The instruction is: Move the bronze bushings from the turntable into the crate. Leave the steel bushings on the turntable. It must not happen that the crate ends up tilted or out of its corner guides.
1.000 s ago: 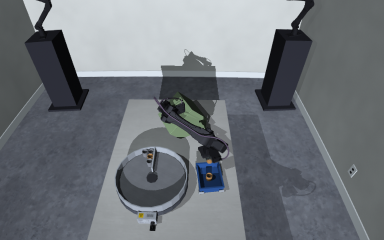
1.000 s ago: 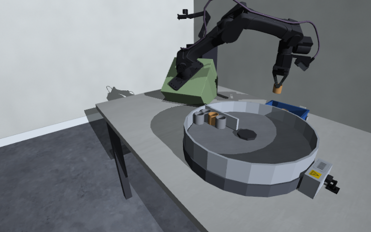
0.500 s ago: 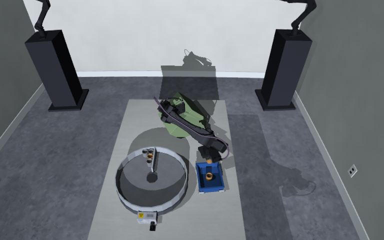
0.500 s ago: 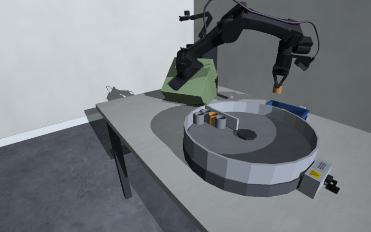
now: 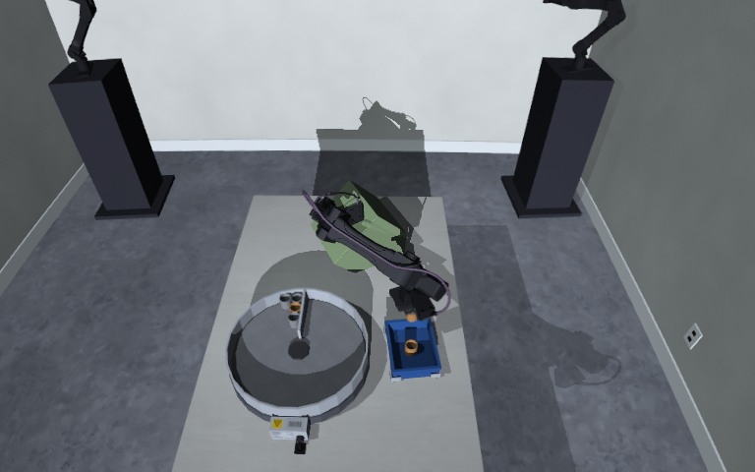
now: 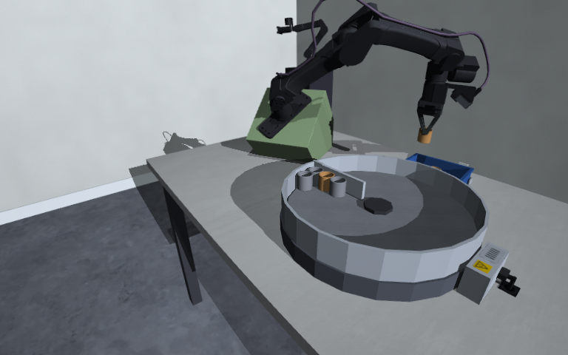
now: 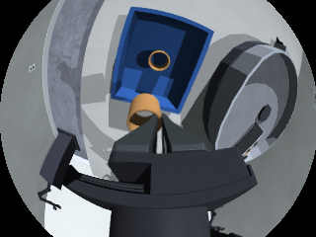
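The blue crate is 130 mm below my hand, 40 mm ahead of it and 20 mm to the left of it. Also, from my hand: turntable: 330 mm to the right, 100 mm below, 50 mm ahead.
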